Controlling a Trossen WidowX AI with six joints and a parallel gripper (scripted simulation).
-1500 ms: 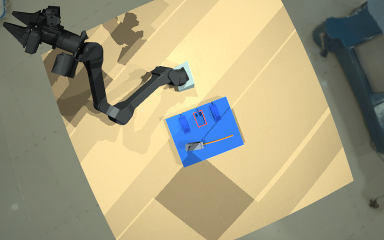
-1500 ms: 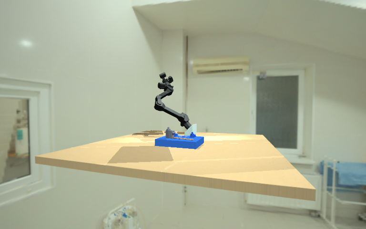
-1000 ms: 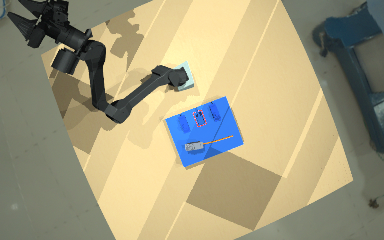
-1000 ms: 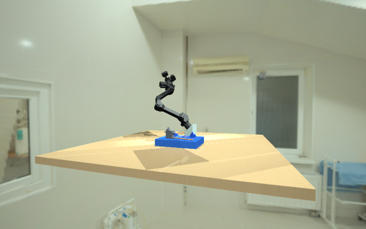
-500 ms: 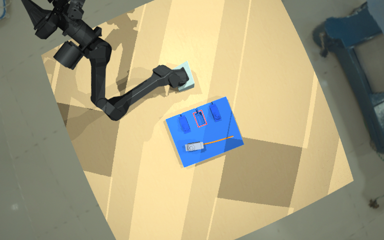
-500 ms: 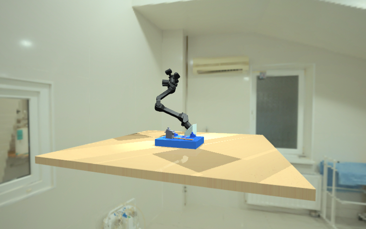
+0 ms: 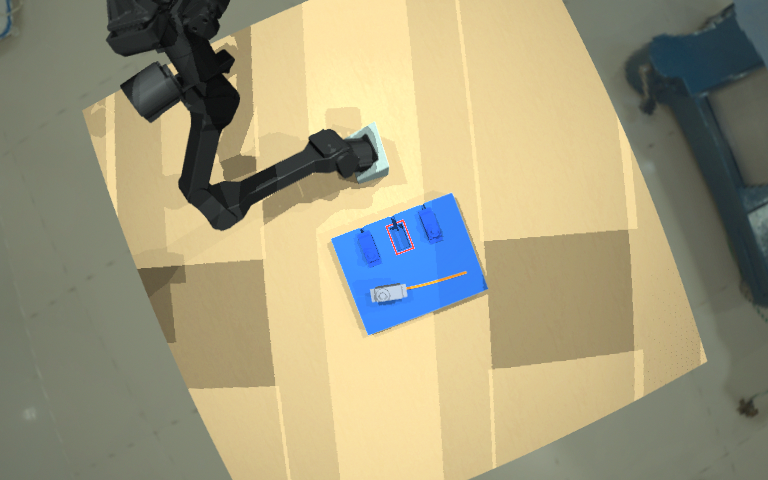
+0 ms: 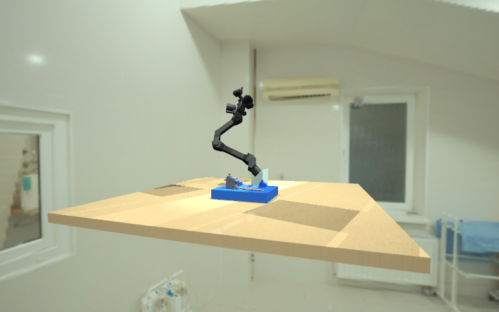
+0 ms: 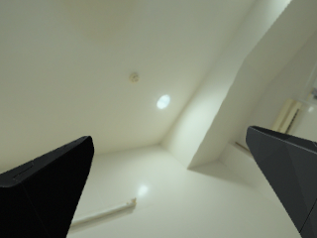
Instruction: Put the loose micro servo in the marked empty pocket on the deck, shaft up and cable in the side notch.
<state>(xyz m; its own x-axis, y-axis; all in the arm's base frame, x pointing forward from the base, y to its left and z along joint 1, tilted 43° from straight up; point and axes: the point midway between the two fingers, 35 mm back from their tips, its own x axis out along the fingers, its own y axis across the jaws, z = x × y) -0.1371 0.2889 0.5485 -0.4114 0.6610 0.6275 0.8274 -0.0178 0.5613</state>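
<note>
My gripper tip is now 670 mm above the deck, 540 mm short of it and 140 mm to the right of it.
</note>
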